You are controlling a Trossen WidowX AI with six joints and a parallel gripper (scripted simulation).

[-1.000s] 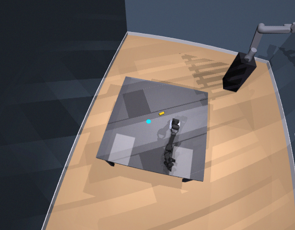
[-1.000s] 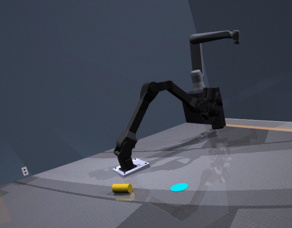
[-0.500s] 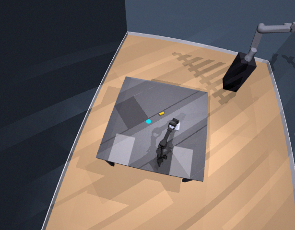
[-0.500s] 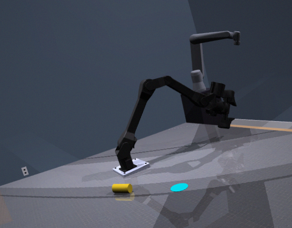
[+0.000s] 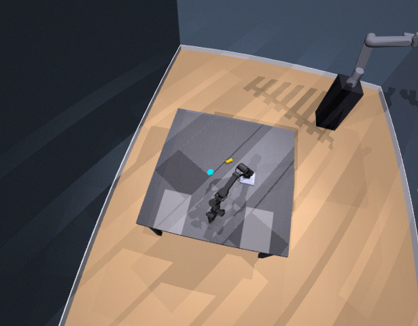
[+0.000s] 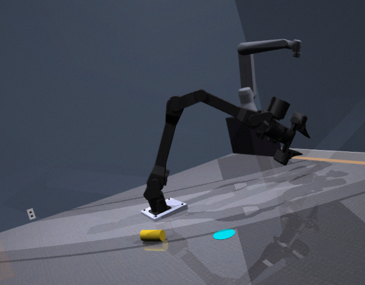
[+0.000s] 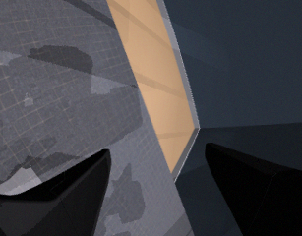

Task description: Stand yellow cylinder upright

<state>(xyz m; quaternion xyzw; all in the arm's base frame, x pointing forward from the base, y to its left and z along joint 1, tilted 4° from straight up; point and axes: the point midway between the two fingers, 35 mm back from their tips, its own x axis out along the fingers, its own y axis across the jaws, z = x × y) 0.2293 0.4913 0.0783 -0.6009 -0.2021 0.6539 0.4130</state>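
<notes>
My gripper tip is now 4 cm past the yellow tall cylinder, 62 cm to the left of it and 9 cm above it. Also, from my gripper tip: cyan circle: 10 cm ahead, 48 cm to the right, 10 cm below.
</notes>
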